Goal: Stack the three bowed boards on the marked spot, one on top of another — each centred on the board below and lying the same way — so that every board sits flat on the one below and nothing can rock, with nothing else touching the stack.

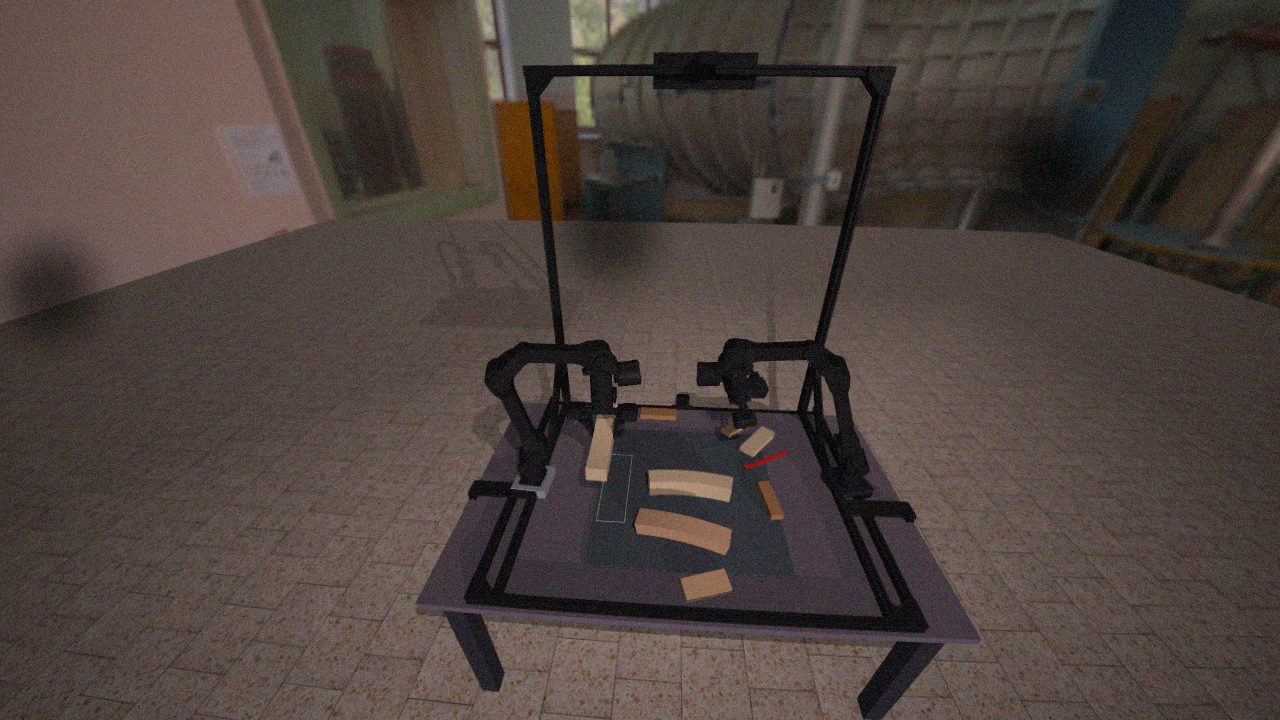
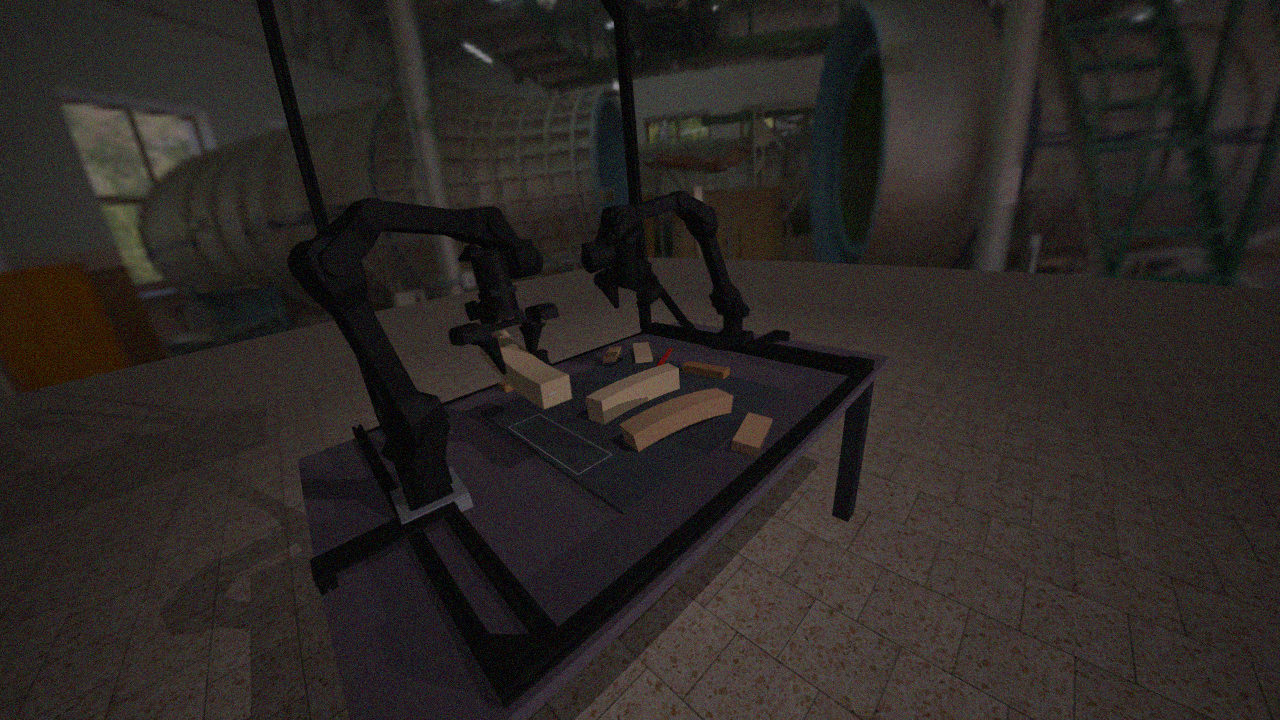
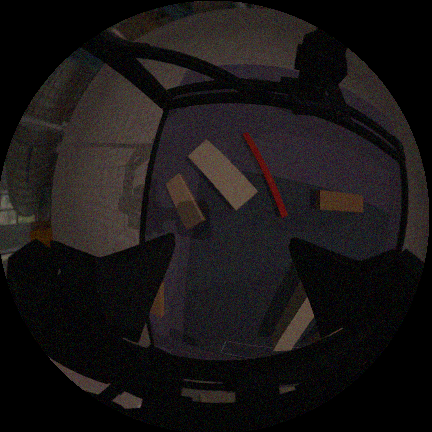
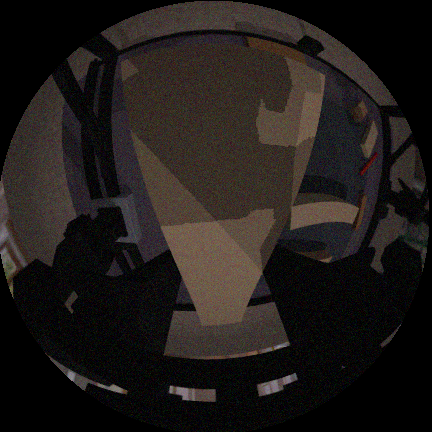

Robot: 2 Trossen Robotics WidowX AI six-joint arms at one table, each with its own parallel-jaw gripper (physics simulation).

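Places are measured from the left arm's base along level axes (x ahead, y left, z up), in metres.
Pixels of known places: left gripper, fingertip midpoint: (image 2: 630, 313) (image 3: 234, 242); right gripper, fingertip midpoint: (image 1: 604, 438) (image 2: 519, 369) (image 4: 220, 247); left arm's base at its link origin: (image 1: 848, 478) (image 2: 732, 334) (image 3: 308, 90) (image 4: 387, 194); right arm's base at its link origin: (image 1: 533, 476) (image 2: 428, 492) (image 4: 111, 221).
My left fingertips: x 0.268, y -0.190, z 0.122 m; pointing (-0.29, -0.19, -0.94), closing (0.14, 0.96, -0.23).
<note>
For each thing: its top centre in the pictures, then the offset to it from my left fingertips. Level surfaces: height alone.
- second pale bowed board at its top centre: (image 3: 308, 316) (image 2: 637, 380) (image 4: 332, 216) (image 1: 691, 479) dx +0.183, dy +0.123, dz -0.100 m
- tan bowed board at its top centre: (image 2: 680, 403) (image 1: 684, 523) (image 4: 305, 268) dx +0.244, dy +0.256, dz -0.103 m
- dark mat at its surface level: dz -0.152 m
- tan block at its top centre: (image 2: 752, 427) (image 1: 706, 582) dx +0.231, dy +0.394, dz -0.133 m
- brown block at its top centre: (image 3: 343, 201) (image 2: 705, 366) (image 1: 770, 497) (image 4: 361, 212) dx -0.022, dy +0.199, dz -0.133 m
- red stick at its top centre: (image 3: 265, 168) (image 2: 664, 354) (image 1: 767, 457) (image 4: 371, 162) dx -0.089, dy +0.048, dz -0.141 m
- pale block at its top centre: (image 3: 219, 170) (image 2: 641, 349) (image 1: 758, 439) (image 4: 371, 137) dx -0.094, dy -0.032, dz -0.135 m
- small block at its top centre: (image 3: 180, 200) (image 2: 612, 350) (image 1: 736, 424) (image 4: 362, 110) dx -0.051, dy -0.110, dz -0.132 m
My right gripper (image 1: 605, 416) (image 2: 506, 336) (image 4: 220, 247) is shut on one end of a pale bowed board (image 1: 600, 449) (image 2: 535, 377) (image 4: 209, 189). The board runs front to back, low over the table, just left of the far end of the marked rectangle (image 1: 612, 522) (image 2: 579, 435). A second pale bowed board (image 1: 690, 485) (image 2: 633, 392) and a tan bowed board (image 1: 683, 530) (image 2: 676, 417) lie on the dark mat (image 1: 766, 550) right of the rectangle. My left gripper (image 1: 743, 422) (image 2: 616, 286) (image 3: 234, 242) is open and empty above the back right of the mat.
Small pieces lie around: a tan block (image 1: 706, 583) at the front, a brown block (image 1: 770, 500) (image 3: 340, 201), a red stick (image 1: 766, 460) (image 3: 264, 174), a pale block (image 1: 756, 440) (image 3: 222, 174), a small block (image 1: 730, 430) (image 3: 185, 201) and a block (image 1: 657, 413) at the back. A black frame (image 1: 680, 613) rims the table.
</note>
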